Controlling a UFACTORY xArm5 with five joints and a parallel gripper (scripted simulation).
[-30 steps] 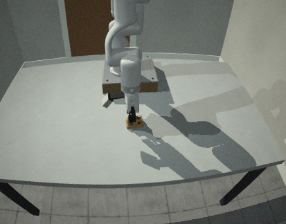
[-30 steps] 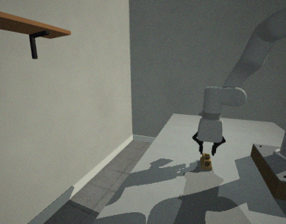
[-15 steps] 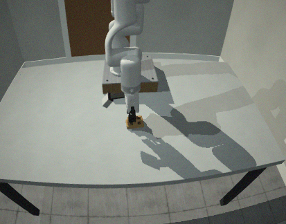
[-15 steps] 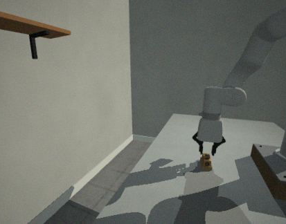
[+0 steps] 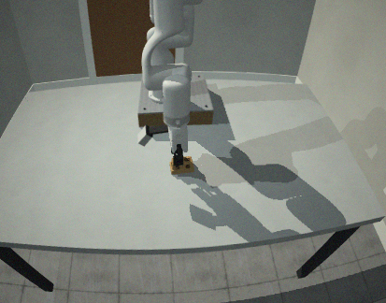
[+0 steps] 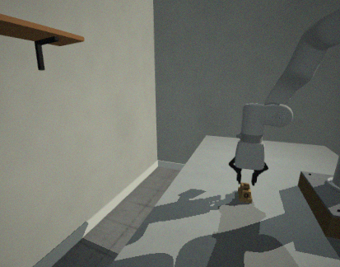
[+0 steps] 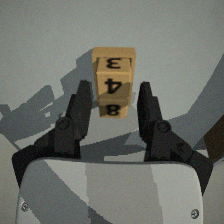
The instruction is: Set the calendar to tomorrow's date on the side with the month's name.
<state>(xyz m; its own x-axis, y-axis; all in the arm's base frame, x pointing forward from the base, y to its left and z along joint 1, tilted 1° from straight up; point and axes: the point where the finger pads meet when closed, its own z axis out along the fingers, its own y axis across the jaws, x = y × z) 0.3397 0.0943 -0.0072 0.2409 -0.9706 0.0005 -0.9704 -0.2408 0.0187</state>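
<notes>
Right now my hand is 2 cm to the right of the wooden calendar tray and 6 cm above it.
</notes>
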